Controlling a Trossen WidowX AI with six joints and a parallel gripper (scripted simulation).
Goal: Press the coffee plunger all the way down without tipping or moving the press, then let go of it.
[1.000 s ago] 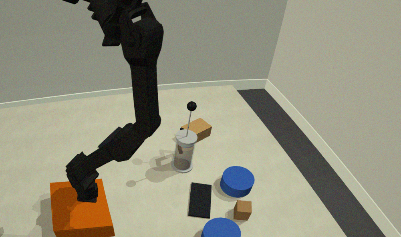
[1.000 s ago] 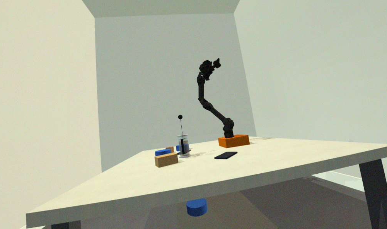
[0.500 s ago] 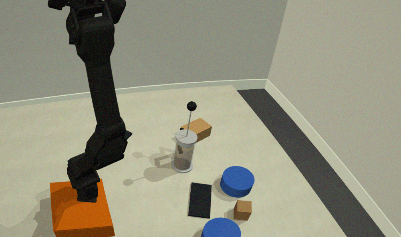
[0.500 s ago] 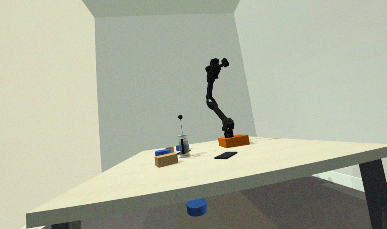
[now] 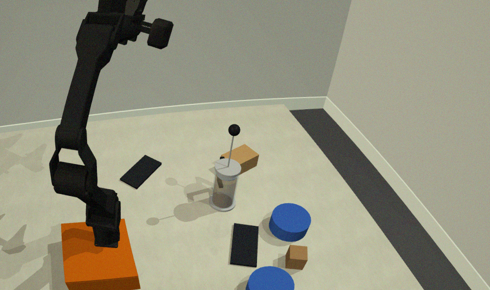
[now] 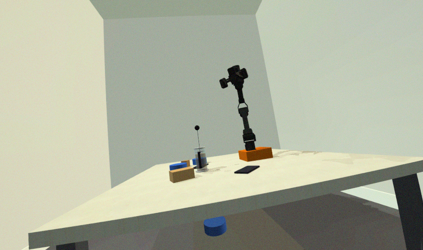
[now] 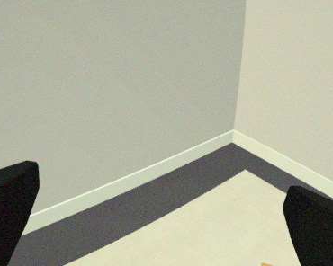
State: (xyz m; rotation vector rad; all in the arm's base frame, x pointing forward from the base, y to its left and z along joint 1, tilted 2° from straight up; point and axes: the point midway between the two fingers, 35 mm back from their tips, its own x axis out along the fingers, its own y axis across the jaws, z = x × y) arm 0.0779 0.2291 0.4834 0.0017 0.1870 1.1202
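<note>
My gripper tip is now 41 cm above the coffee press, 24 cm short of it and 4 cm to the left of it. From my gripper tip the other things lie so: tan box (52 cm below, 32 cm ahead, 11 cm to the left); then small tan cube (52 cm below, 41 cm ahead, 31 cm to the right).
</note>
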